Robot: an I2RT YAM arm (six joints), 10 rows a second.
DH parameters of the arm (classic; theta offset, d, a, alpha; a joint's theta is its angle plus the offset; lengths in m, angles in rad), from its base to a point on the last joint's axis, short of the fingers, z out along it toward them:
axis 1: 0 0.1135 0.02 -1.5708
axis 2: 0 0 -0.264 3.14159
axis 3: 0.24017 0 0.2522 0
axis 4: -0.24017 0 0.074 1.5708
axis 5: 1.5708 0 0 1.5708
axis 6: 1.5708 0.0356 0 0
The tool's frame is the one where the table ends.
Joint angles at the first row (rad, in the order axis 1, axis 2, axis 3, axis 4, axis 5, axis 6):
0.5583, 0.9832, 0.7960, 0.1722, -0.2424, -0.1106
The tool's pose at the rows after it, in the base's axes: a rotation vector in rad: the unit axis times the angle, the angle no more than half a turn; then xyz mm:
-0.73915, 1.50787, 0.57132, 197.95, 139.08, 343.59
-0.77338, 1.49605, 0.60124, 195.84, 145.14, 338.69
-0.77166, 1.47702, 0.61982, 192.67, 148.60, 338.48
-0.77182, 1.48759, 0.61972, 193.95, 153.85, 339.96
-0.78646, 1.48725, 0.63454, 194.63, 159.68, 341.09
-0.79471, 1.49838, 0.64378, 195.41, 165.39, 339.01
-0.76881, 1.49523, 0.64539, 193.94, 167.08, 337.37
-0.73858, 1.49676, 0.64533, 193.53, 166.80, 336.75
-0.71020, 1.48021, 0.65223, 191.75, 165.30, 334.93
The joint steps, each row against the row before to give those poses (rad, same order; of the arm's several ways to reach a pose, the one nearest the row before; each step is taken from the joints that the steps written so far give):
0.0169, 0.0368, 0.0384, -0.0663, -0.0137, 0.0109
0.0230, 0.0078, -0.0152, 0.0212, -0.0184, -0.0031
0.0199, -0.0031, -0.0108, 0.0277, 0.0060, 0.0107
0.0169, 0.0184, 0.0184, -0.0090, 0.0184, 0.0031
0.0169, 0.0184, 0.0153, -0.0016, -0.0015, 0.0015
0.0169, 0.0184, 0.0062, 0.0000, 0.0077, 0.0046
0.0123, -0.0015, -0.0138, 0.0275, 0.0261, 0.0169
0.0031, -0.0030, -0.0092, 0.0185, 0.0214, 0.0184
0.0015, -0.0108, -0.0244, 0.0413, 0.0123, 0.0169

